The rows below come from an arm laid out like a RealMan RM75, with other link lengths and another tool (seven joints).
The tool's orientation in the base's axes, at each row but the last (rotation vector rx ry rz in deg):
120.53 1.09 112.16
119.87 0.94 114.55
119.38 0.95 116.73
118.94 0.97 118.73
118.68 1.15 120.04
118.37 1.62 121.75
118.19 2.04 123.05
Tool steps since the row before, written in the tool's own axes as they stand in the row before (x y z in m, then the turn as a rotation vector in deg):
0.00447 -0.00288 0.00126 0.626 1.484 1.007
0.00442 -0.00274 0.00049 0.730 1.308 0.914
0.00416 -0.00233 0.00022 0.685 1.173 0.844
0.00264 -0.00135 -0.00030 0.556 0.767 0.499
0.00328 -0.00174 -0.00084 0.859 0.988 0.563
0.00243 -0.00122 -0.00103 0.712 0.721 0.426
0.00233 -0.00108 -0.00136 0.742 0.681 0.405
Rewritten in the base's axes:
0.00212 0.00339 0.00372 0.790 -1.498 0.860
0.00119 0.00336 0.00382 0.733 -1.293 0.932
0.00071 0.00293 0.00370 0.682 -1.159 0.866
-0.00008 0.00177 0.00240 0.395 -0.734 0.672
-0.00062 0.00230 0.00297 0.430 -0.914 1.006
-0.00093 0.00165 0.00220 0.327 -0.657 0.819
-0.00132 0.00151 0.00210 0.309 -0.611 0.842

